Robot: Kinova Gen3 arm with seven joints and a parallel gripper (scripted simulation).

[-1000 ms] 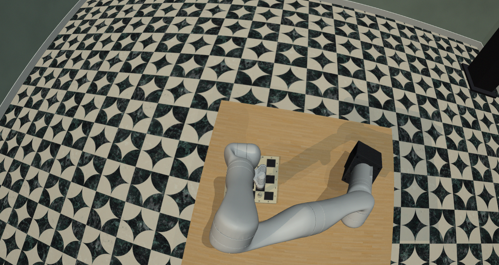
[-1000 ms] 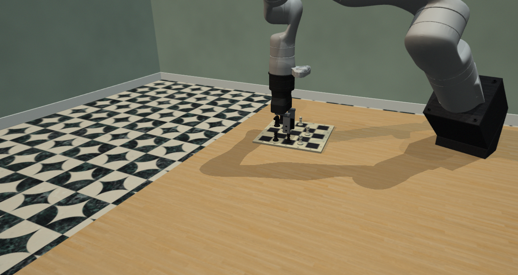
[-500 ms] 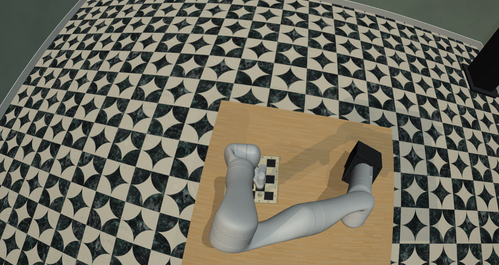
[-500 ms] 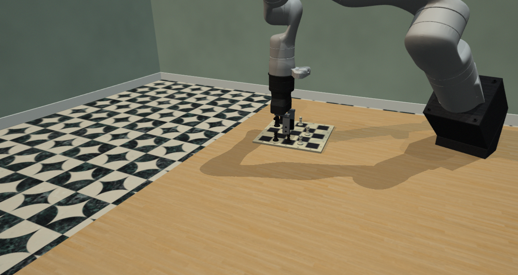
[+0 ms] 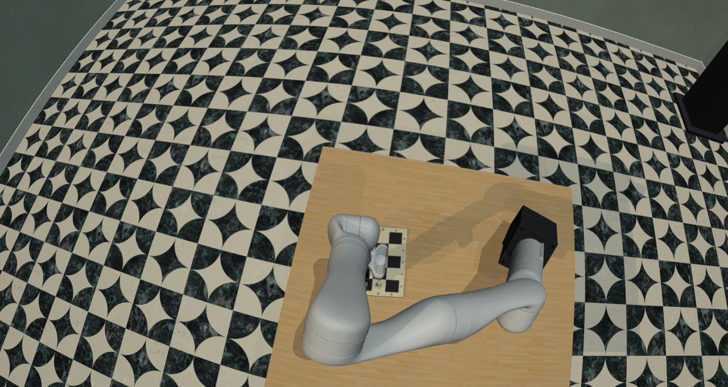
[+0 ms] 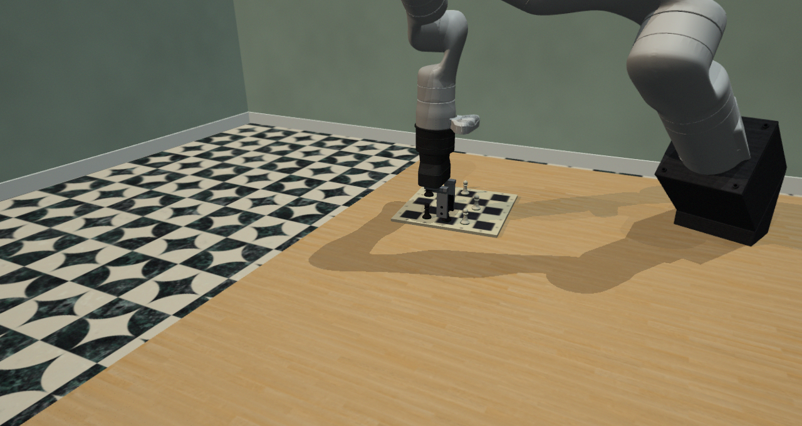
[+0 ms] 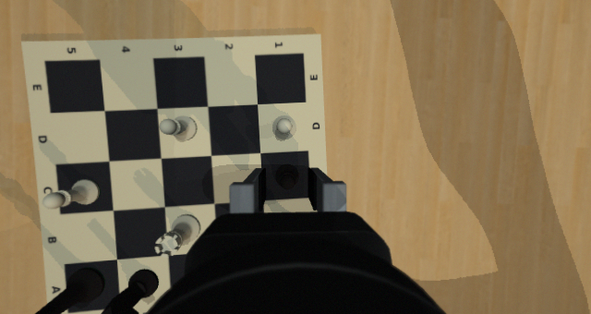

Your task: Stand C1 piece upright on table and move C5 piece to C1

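My gripper is now 80 mm to the left of the chessboard, 40 mm above it and 10 mm short of it. From my hand the other things lie so: black knight: 100 mm to the right, 90 mm ahead, 20 mm below; black king: 150 mm to the right, 90 mm ahead.
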